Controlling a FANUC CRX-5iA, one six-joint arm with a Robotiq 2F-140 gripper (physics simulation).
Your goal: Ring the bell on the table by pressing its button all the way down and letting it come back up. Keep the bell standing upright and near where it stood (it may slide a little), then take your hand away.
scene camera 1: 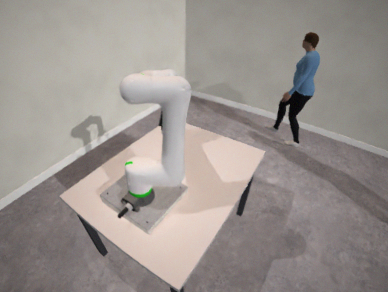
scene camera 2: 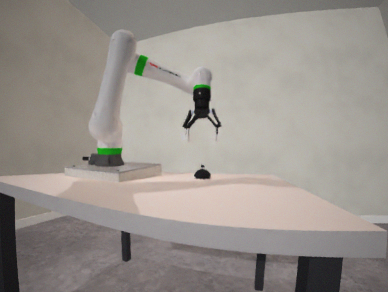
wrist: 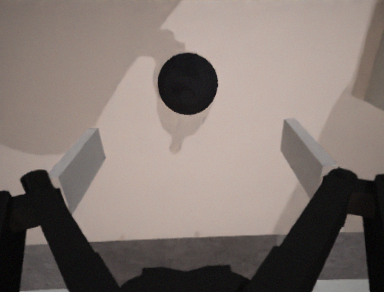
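Pixels of known places: gripper, between the fingertips: (scene camera 2: 201, 140) (wrist: 191, 139); arm's base, origin of its link: (scene camera 1: 141, 195) (scene camera 2: 109, 165).
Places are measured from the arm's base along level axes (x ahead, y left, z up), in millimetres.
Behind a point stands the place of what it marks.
Note:
The black bell (scene camera 2: 202, 173) @(z -29, x 483, y 88 mm) (wrist: 188, 83) @(z -10, x 473, y 113 mm) stands upright on the table (scene camera 2: 240, 200) @(z -56, x 652, y -313 mm) (wrist: 200, 200) @(z -56, x 477, y 338 mm) (scene camera 1: 210, 210) @(z -56, x 148, y -354 mm), with its small button on top in scene camera 2. My gripper (scene camera 2: 202, 137) @(z 134, x 470, y 120 mm) (wrist: 191, 139) @(z 134, x 470, y 120 mm) is open and empty, pointing down, high above the bell. In the wrist view the bell is a dark round shape above the line between the two fingertips, roughly midway between them sideways. The button cannot be told from the dome in that view. The bell and the gripper are hidden behind the arm in scene camera 1.
The white arm (scene camera 1: 173, 135) @(z 407, x 84, y -175 mm) (scene camera 2: 107, 90) @(z 317, x 135, y -195 mm) stands on a grey base plate (scene camera 1: 150, 222) @(z -10, x -106, y -145 mm) (scene camera 2: 140, 172) @(z -26, x 214, y -32 mm) on the table. A corner of a grey block-like thing (wrist: 375, 75) @(z -45, x 222, y 138 mm) shows at the right of the wrist view. A person in a blue top (scene camera 1: 306, 75) stands on the floor beyond the table.

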